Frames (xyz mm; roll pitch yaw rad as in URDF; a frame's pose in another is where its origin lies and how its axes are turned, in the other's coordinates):
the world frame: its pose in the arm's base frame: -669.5 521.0 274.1 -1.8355 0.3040 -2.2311
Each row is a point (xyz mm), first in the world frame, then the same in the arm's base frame.
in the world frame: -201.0 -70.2 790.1
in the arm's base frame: 90.4 226.3 201.7
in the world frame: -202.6 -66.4 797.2
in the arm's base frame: 97.0 225.2 196.9
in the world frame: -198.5 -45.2 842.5
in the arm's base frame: 130.7 206.4 164.8
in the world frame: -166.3 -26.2 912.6
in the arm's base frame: 168.1 152.3 120.2
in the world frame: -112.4 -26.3 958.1
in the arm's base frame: 173.4 87.6 92.8
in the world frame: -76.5 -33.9 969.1
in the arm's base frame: 161.6 51.7 86.3
